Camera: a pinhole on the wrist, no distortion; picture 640 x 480 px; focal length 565.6 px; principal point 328.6 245.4 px. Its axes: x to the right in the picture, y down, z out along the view. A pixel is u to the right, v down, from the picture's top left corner.
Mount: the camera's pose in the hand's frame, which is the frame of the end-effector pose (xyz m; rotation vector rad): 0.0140 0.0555 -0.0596 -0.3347 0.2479 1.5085
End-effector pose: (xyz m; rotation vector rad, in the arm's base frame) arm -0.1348 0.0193 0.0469 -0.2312 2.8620 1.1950
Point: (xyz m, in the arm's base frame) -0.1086 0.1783 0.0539
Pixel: 291 409
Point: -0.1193 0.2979 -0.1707
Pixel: 76 274
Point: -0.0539 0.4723 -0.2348
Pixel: 156 338
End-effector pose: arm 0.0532 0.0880 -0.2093 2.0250 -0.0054 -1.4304
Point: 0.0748 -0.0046 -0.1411
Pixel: 493 408
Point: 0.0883 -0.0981 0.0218
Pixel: outside the picture
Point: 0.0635 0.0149 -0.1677
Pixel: 296 343
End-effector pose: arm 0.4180 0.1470 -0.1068 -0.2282 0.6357 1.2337
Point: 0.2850 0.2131 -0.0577
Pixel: 608 297
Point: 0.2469 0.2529 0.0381
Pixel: 550 339
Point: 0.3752 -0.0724 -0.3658
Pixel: behind the camera
